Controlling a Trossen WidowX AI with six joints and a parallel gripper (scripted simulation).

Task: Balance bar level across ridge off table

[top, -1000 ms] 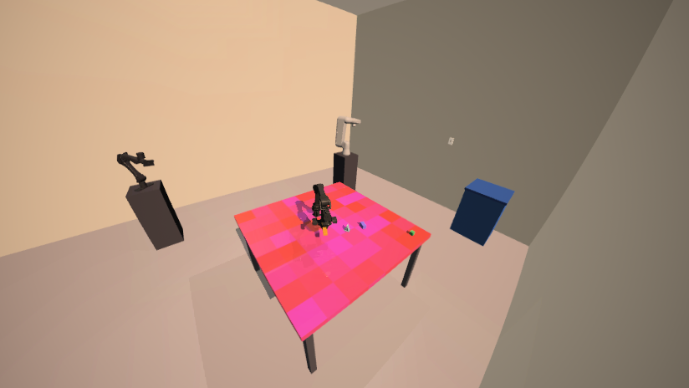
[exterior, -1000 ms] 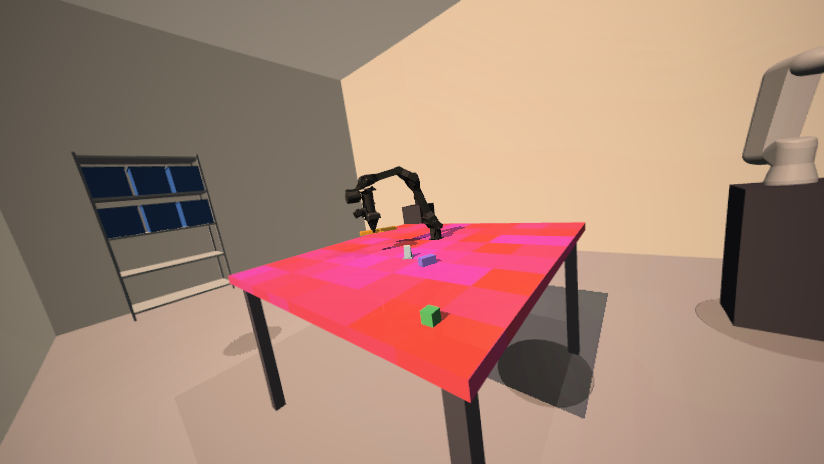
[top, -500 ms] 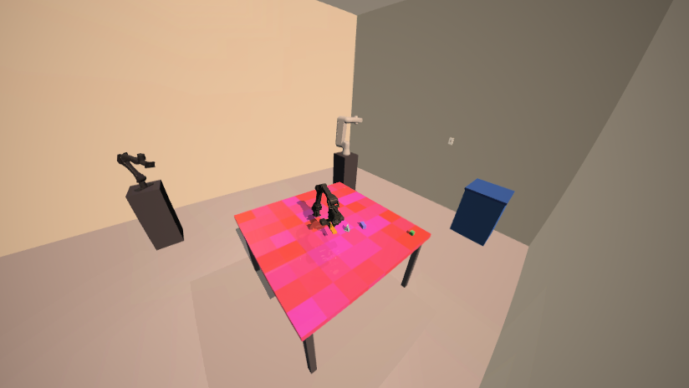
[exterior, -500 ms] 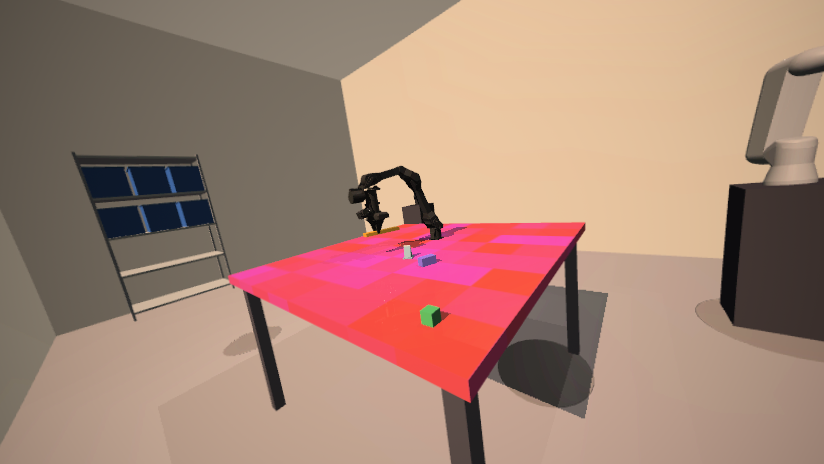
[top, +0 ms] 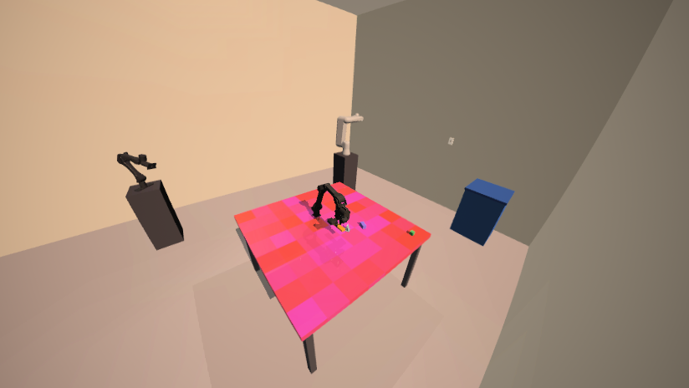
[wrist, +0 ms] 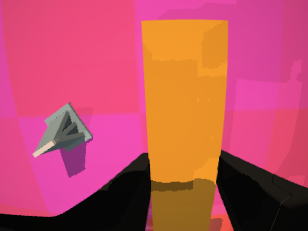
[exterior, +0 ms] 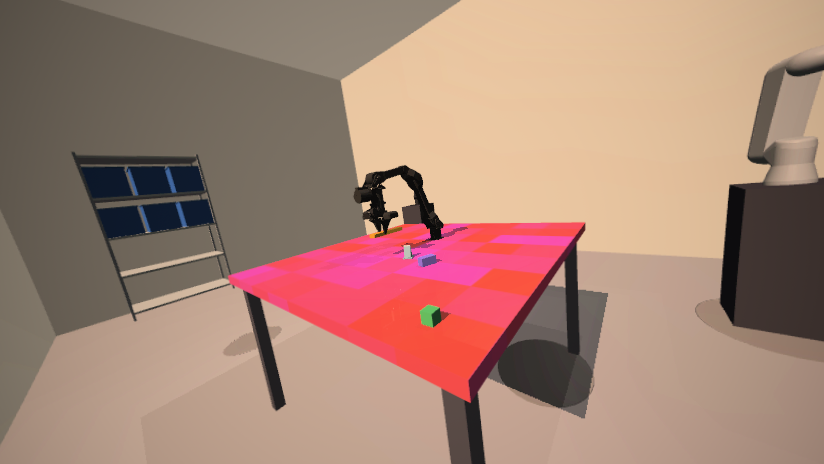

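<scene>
Right now my gripper tip is 30 mm past the orange bar. The rest, counted from my gripper tip: green cube: 370 mm ahead, 530 mm to the left, 100 mm below; then purple block: 30 mm ahead, 270 mm to the left, 100 mm below.
</scene>
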